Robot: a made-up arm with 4 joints.
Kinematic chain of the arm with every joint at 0, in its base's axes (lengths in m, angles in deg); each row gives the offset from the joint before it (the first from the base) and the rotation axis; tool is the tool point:
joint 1: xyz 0 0 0.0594 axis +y
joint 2: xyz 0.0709 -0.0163 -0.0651 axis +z
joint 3: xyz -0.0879 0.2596 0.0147 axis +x
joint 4: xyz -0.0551 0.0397 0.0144 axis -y
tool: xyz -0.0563 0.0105 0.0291
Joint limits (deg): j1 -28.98..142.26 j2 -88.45..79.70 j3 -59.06..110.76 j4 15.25..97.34
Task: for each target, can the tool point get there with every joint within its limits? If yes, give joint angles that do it. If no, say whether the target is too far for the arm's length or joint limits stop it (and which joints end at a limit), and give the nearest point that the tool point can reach.
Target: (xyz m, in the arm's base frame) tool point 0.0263 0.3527 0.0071
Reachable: yes | joints 1.11 -26.77 -3.35 39.01
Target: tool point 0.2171 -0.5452 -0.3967
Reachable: no: too far | nearest point -0.1337 -0.1515 -0.1414 | short by 0.586 m
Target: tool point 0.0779 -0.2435 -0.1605
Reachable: no: joint limits stop it (at a limit: joint 1, joint 2, joint 3) | nearest point -0.1196 -0.1344 -0.1402 | short by 0.227 m
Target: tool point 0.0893 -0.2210 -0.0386
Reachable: no: joint limits stop it (at a limit: joint 1, joint 2, joint 3, joint 4) | nearest point 0.1328 -0.1794 0.1790 | short by 0.226 m
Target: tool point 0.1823 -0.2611 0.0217
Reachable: no: joint limits stop it (at a limit: joint 1, joint 2, joint 4) | nearest point 0.1513 -0.1768 0.1780 | short by 0.180 m
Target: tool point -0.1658 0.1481 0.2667
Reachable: yes | joints 64.50 34.25 27.36 81.90
